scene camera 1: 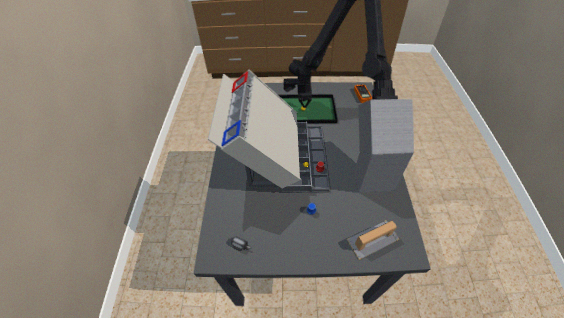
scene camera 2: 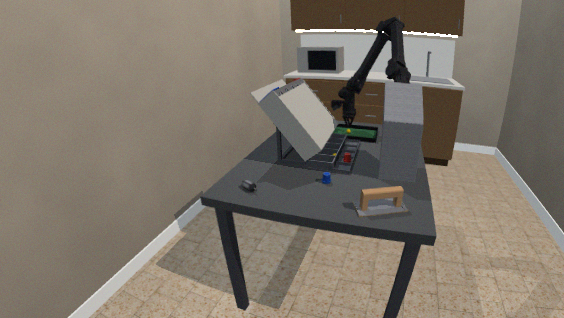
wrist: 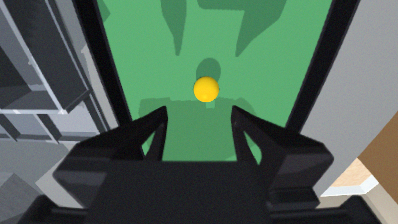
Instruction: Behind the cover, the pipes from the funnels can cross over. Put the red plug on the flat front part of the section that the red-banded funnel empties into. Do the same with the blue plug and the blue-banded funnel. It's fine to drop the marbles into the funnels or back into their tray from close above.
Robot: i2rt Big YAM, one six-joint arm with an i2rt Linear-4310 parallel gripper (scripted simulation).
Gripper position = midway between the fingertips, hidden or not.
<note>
I see my gripper (wrist: 199, 112), a green tray (wrist: 274, 66) and a white cover (scene camera 1: 272, 125).
The white cover is seen too in scene camera 2 (scene camera 2: 301, 101).
</note>
